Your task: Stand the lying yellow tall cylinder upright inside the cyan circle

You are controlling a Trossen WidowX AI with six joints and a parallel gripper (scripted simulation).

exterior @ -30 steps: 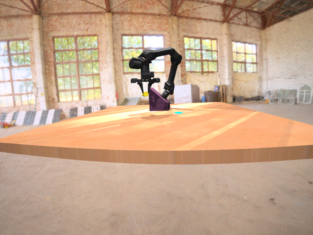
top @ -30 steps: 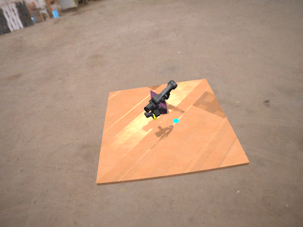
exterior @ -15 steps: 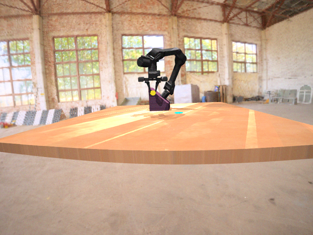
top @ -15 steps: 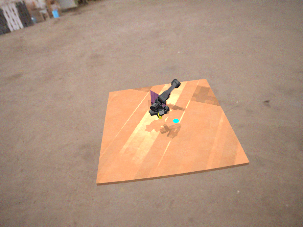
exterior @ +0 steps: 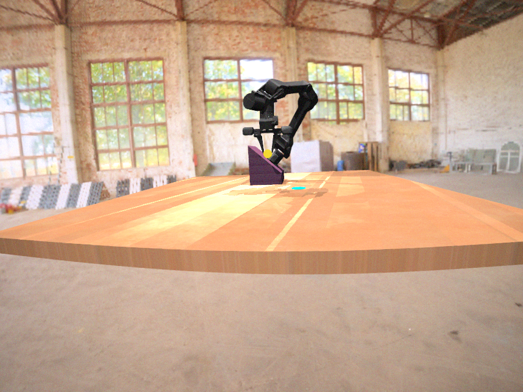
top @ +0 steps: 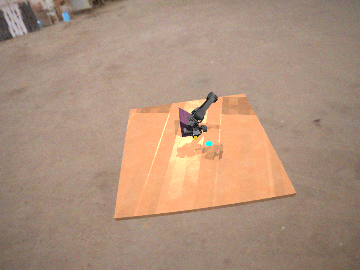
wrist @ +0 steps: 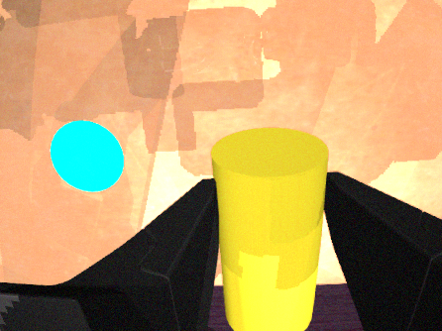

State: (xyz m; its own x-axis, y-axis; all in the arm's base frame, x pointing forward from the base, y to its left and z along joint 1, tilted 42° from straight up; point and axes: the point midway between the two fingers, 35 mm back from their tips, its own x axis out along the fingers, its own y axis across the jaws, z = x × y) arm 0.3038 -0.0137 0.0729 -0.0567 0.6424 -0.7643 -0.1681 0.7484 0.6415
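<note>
My gripper tip is now 70 mm past the cyan circle, 110 mm to the right of it and 150 mm above it. Also, from my gripper tip: yellow cylinder: 20 mm behind.
</note>
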